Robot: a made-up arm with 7 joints. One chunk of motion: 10 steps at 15 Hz.
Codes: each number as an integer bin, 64 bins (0 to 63) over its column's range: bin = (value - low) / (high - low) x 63, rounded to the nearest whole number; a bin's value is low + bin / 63 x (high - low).
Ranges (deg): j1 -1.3..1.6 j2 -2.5..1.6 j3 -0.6..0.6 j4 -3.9..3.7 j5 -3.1..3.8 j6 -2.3..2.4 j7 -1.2..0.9
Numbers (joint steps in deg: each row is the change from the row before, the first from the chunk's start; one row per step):
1: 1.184 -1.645 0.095 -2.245 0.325 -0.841 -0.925
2: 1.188 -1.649 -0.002 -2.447 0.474 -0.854 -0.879
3: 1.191 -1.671 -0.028 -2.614 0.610 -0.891 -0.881
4: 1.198 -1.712 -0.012 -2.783 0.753 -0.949 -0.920
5: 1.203 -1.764 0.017 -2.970 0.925 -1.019 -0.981
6: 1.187 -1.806 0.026 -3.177 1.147 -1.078 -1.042
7: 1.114 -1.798 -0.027 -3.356 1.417 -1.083 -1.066
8: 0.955 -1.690 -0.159 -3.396 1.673 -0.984 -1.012
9: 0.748 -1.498 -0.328 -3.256 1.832 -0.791 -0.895
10: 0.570 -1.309 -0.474 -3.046 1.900 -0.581 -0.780
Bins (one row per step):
1: 54 13 36 14 31 20 8
2: 54 13 31 12 33 19 10
3: 54 13 30 11 34 19 10
4: 54 12 31 9 35 18 8
5: 54 11 32 8 37 17 7
6: 54 11 33 6 39 16 5
7: 52 11 30 5 41 16 4
8: 49 12 23 4 44 18 6
9: 44 15 14 5 45 20 9
10: 41 18 7 7 46 23 13

